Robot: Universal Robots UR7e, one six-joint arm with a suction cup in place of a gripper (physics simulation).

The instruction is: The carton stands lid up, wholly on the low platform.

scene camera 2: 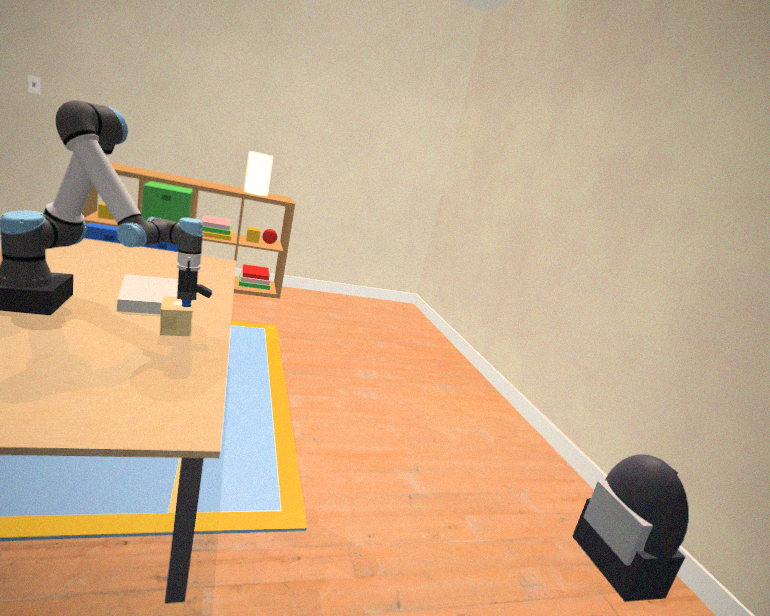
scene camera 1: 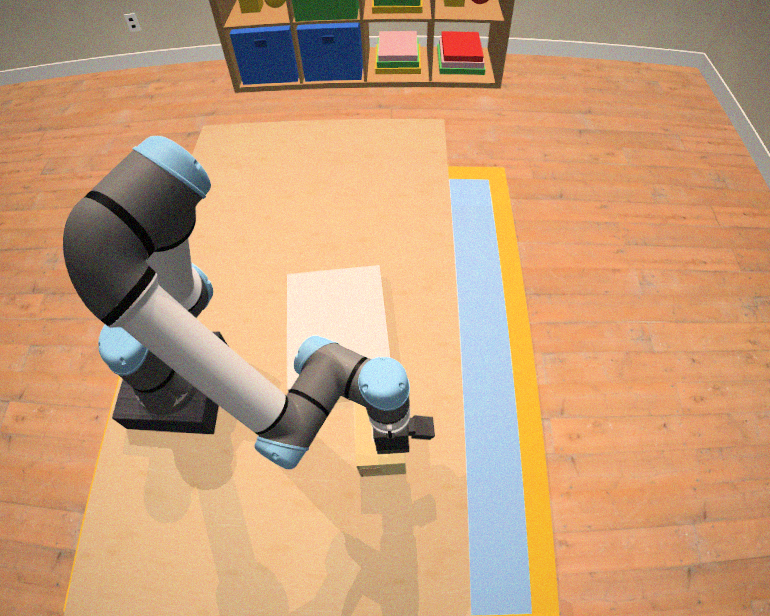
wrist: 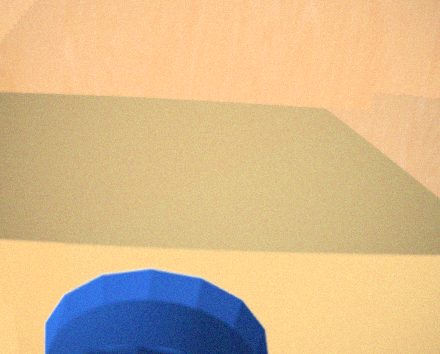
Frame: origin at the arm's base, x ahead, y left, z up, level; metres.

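Seen in the pictures: hand, tool point: [scene camera 2: 186, 308] [wrist: 164, 305]; arm's base, link origin: [scene camera 2: 25, 281] [scene camera 1: 168, 384].
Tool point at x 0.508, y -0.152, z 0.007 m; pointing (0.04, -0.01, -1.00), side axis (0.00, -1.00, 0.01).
Offsets run from my tool point to a thing's top centre. Level surfaces: height alone.
The carton @[dz +0.013, dx -0.027, dy +0.018 m] [scene camera 1: 363, 446] [scene camera 2: 176, 322] [wrist: 218, 175] is a tan box that stands on the table @[dz -0.086 m] [scene camera 1: 322, 183] [scene camera 2: 150, 397], just in front of the low white platform @[dz -0.038, dx -0.120, dy +0.309 m] [scene camera 1: 334, 306] [scene camera 2: 138, 287] and apart from it. My suction cup [scene camera 1: 391, 441] [scene camera 2: 187, 300] [wrist: 152, 316] is blue and points straight down. It sits on the carton's top face near one edge. In the wrist view the pale top face fills the bottom and the darker side face lies beyond it. The lid label is hidden under the cup and arm.
The robot base [scene camera 1: 163, 416] stands at the table's left edge. A blue mat with a yellow border [scene camera 1: 487, 367] [scene camera 2: 254, 397] lies on the floor beside the table. A shelf unit [scene camera 1: 227, 61] [scene camera 2: 286, 245] with bins and blocks stands at the wall. A black device [scene camera 2: 639, 526] sits far right.
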